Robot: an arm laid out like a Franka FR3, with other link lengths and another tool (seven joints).
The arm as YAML. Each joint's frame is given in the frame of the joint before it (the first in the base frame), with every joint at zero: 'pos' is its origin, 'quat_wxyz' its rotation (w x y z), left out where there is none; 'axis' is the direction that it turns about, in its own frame. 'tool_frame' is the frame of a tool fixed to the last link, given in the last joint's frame.
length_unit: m
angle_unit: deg
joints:
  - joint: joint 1
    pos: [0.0, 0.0, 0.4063]
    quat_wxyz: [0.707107, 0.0, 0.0, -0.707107]
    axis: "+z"
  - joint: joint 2
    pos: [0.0, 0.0, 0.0]
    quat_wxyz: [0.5, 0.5, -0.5, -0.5]
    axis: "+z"
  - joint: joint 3
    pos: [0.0, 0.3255, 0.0]
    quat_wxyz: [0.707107, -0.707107, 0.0, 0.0]
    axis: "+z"
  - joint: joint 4
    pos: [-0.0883, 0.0, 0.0]
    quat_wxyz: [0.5, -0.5, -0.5, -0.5]
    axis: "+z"
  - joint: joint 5
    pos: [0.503, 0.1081, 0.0]
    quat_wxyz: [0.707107, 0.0, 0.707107, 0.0]
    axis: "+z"
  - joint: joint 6
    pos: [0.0, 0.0, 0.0]
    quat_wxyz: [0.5, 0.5, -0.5, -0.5]
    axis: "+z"
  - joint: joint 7
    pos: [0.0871, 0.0, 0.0]
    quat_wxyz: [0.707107, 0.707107, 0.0, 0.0]
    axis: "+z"
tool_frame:
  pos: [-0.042, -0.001, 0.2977]
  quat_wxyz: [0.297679, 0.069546, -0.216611, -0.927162]
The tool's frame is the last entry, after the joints.
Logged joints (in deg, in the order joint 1, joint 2, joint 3, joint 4, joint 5, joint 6, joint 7), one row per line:
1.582 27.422 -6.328 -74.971 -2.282 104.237 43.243
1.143 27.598 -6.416 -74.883 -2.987 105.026 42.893
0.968 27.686 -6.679 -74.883 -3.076 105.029 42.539
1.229 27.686 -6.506 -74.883 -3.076 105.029 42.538
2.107 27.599 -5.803 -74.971 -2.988 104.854 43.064
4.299 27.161 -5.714 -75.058 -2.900 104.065 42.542
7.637 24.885 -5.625 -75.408 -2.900 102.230 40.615
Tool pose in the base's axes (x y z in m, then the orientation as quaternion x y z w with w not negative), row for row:
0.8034 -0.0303 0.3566 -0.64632 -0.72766 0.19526 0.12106
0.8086 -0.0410 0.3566 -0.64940 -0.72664 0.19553 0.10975
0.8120 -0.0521 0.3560 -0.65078 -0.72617 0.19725 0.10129
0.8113 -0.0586 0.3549 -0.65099 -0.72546 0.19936 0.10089
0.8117 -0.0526 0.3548 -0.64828 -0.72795 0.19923 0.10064
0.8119 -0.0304 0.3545 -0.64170 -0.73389 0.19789 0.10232
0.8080 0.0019 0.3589 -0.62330 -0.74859 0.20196 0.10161
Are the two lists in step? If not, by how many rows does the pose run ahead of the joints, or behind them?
The pose runs 1 row behind the joints: the pose in row i belongs to the joints in row i - 1.
